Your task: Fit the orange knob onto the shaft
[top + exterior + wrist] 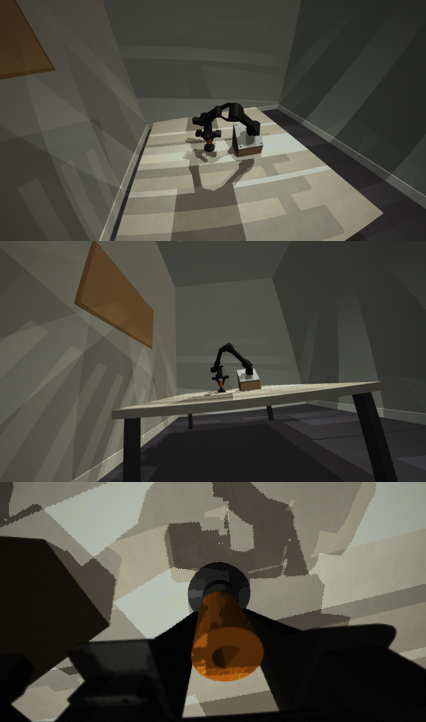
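Right now the orange knob is 20 mm above my gripper tip. The rest, counted from my gripper tip: dark round pedestal 40 mm below.
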